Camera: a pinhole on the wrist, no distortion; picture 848 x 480 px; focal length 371.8 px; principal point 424.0 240.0 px. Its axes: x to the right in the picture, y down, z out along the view. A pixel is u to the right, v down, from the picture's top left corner.
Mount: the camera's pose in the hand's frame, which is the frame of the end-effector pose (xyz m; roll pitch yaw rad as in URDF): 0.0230 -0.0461 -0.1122 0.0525 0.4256 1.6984
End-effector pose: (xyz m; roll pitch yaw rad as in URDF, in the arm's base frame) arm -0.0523 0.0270 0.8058 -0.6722 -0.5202 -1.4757
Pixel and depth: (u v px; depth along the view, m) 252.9 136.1 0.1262
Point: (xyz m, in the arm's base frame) -0.0667 -0.0079 0.8778
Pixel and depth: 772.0 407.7 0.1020
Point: -0.0253 0.0128 0.7086
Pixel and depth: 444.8 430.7 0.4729
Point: 0.2354 0.3255 0.8318
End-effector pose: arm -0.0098 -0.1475 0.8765 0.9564 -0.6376 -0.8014
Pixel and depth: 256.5 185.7 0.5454
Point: -0.3370 -0.4025 1.1555
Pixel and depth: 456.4 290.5 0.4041
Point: -0.2196 -0.0943 1.0651
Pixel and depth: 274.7 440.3 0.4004
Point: -0.3814 -0.1894 0.8946
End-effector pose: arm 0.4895 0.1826 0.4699 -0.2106 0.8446 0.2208
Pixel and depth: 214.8 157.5 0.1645
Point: 0.6052 0.1668 0.4736
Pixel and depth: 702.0 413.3 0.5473
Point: 0.2699 0.7076 0.7536
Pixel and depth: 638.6 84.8 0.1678
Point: 0.4967 0.3024 0.3908
